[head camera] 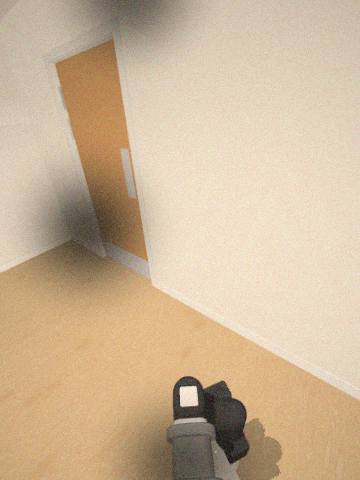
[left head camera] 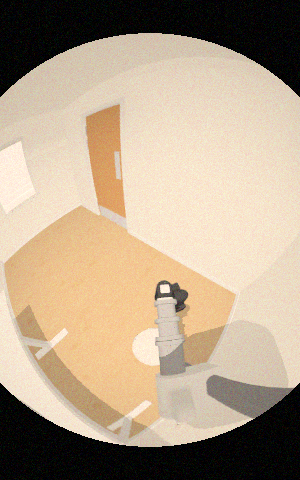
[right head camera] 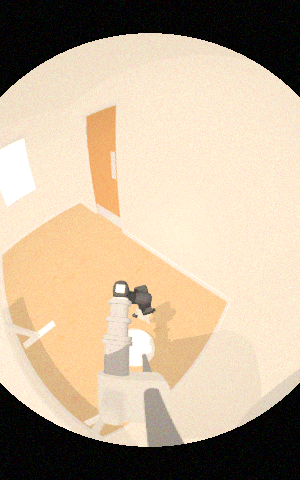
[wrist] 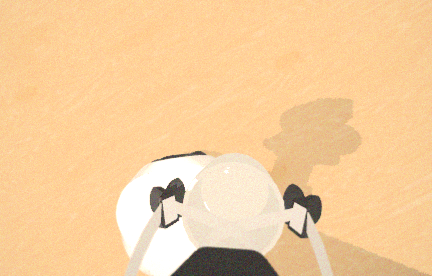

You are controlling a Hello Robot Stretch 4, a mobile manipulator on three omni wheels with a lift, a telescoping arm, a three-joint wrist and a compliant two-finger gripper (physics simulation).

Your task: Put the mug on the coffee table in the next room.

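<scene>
A pale, round mug (wrist: 235, 185) shows from above in the wrist view, between the two dark fingertip pads. My gripper (wrist: 233, 196) is shut on it and holds it above the wooden floor, beside my white round base. In the head camera view the dark wrist hangs at the bottom, right of the arm's end, and hides most of the fingers. In the right head camera view a small pale part shows below the wrist, too small to tell apart. The coffee table cannot be made out in these views.
An orange door (head camera: 100, 150) (left head camera: 106, 160) (right head camera: 103, 160), which looks closed, stands ahead to the left in a pale frame. A long wall (head camera: 250, 175) runs right of it. White table feet (left head camera: 52, 343) (right head camera: 40, 334) stand at the left. A bright window (left head camera: 16, 175) (right head camera: 16, 171) is at the far left.
</scene>
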